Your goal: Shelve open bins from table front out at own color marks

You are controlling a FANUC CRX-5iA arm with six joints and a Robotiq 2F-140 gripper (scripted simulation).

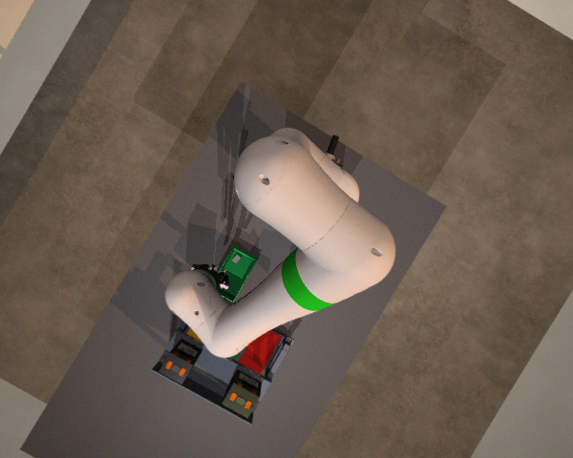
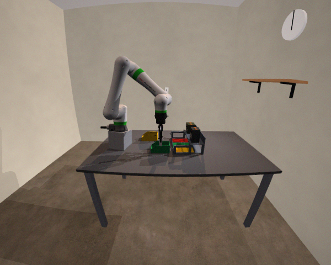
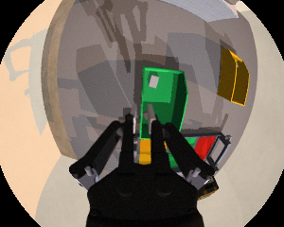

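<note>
Now: hand 80 mm above the green bin and 50 mm to the right of it. The rest, counted from my hand: yellow-marked place: 220 mm ahead, 110 mm below, 10 mm to the left; red mark: 260 mm ahead, 230 mm to the left, 110 mm below; yellow bin: 320 mm to the left, 80 mm below, 70 mm behind.
</note>
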